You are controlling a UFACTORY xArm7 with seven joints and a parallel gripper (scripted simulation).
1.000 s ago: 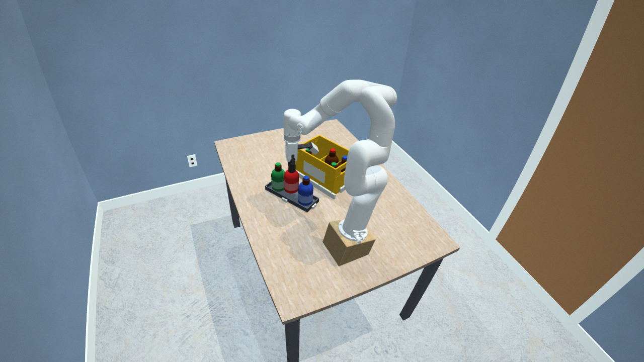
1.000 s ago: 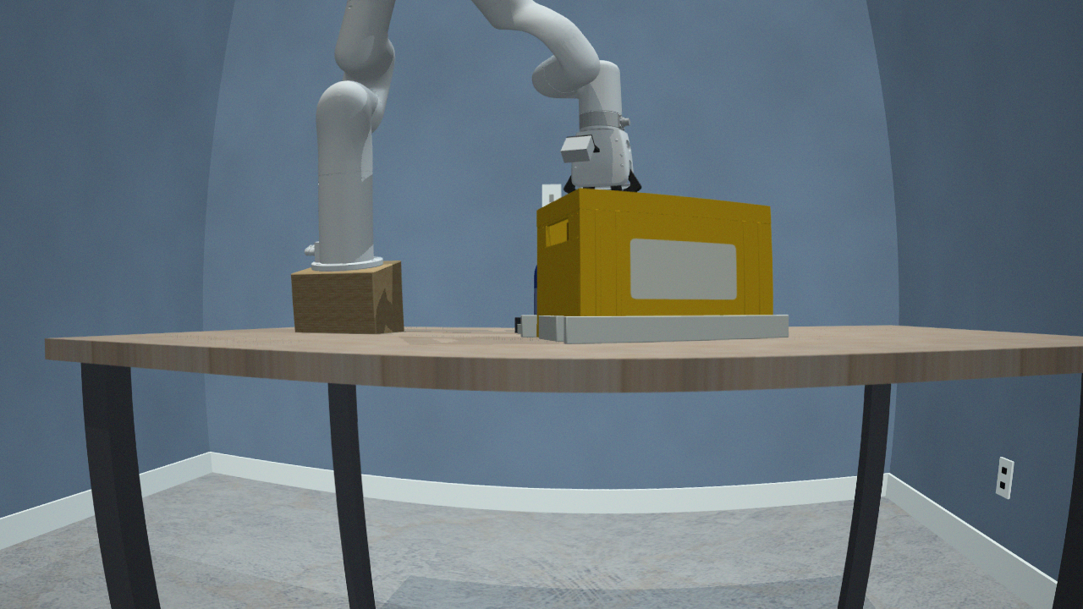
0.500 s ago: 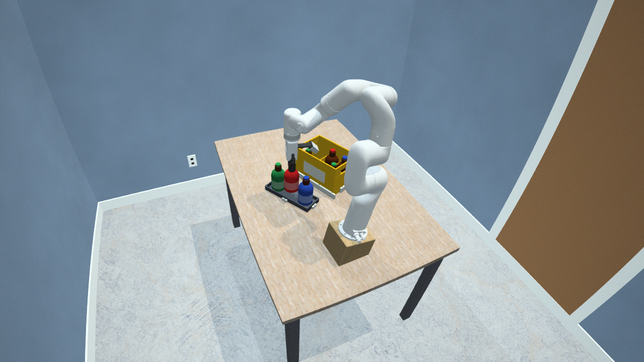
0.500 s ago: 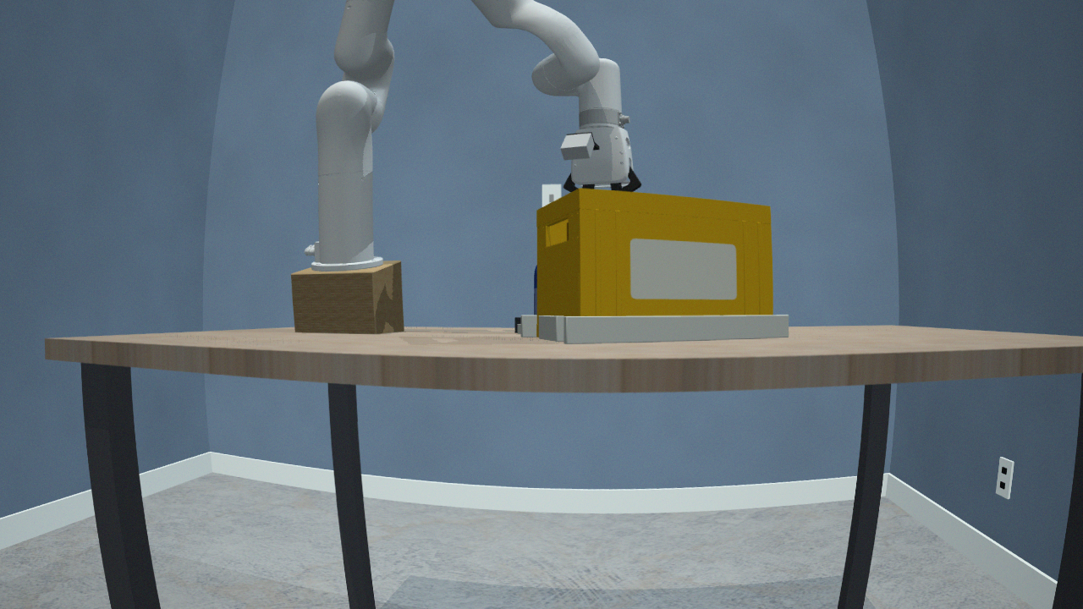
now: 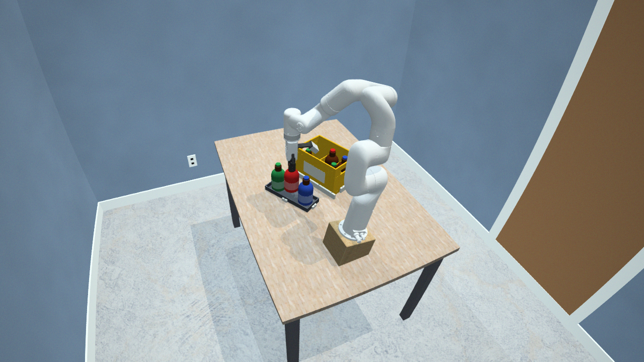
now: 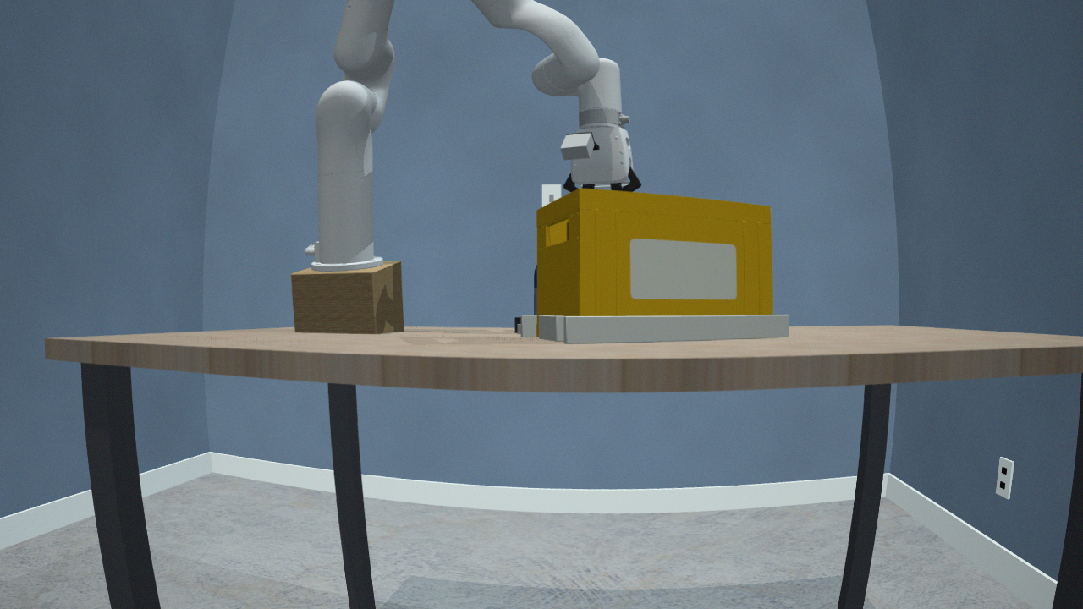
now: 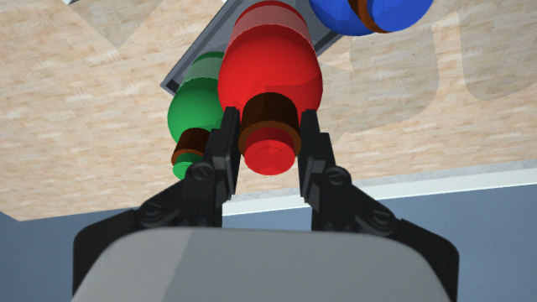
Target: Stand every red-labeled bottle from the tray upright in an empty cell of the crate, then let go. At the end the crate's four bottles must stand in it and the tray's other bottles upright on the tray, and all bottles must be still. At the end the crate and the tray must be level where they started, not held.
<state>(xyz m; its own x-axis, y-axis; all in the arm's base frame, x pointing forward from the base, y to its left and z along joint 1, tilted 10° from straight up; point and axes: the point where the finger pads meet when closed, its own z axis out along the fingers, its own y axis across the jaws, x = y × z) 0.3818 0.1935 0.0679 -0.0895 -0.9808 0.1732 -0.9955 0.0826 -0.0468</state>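
Right now my hand is 7 cm above the red-labeled bottle. Also, from my hand: blue bottle: 6 cm behind, 6 cm to the right, 11 cm below; then green-labeled bottle: 7 cm ahead, 5 cm to the left, 11 cm below; then dark tray: 18 cm below.
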